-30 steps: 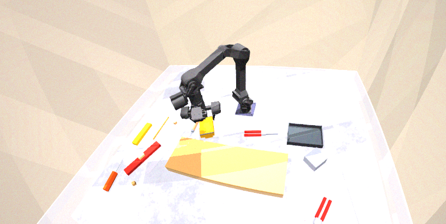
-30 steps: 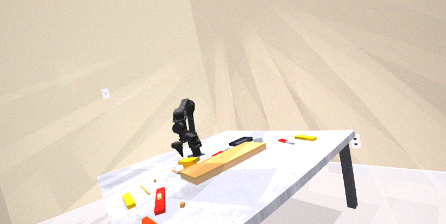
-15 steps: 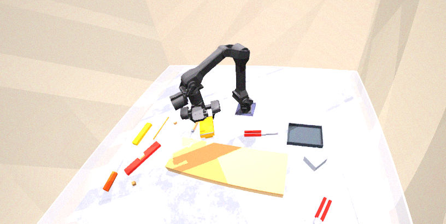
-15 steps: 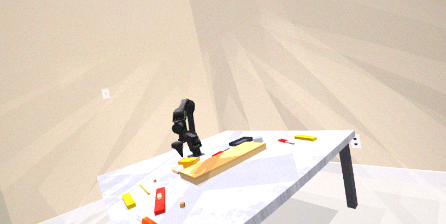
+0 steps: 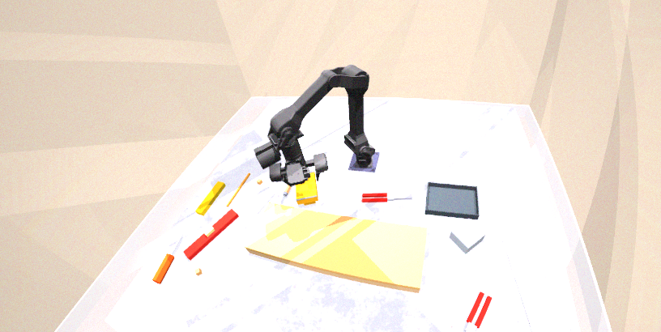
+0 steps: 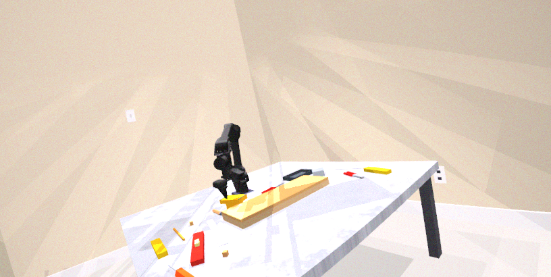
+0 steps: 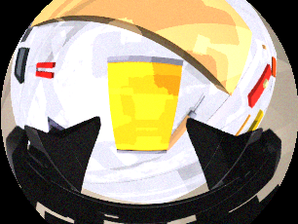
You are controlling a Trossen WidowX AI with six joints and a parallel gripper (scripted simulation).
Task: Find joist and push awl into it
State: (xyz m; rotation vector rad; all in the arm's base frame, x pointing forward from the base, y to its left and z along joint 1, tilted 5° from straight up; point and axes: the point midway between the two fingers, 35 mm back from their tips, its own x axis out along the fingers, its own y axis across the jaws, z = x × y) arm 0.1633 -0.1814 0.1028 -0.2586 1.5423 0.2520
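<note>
My gripper tip is 50 mm above the stud finder, 20 mm short of it and 10 mm to the right of it. The rest, counted from my gripper tip: square light 70 mm below, 30 mm ahead, 10 mm to the left; then thin orange stick 300 mm to the right, 60 mm below; then awl 90 mm to the right, 60 mm below.
</note>
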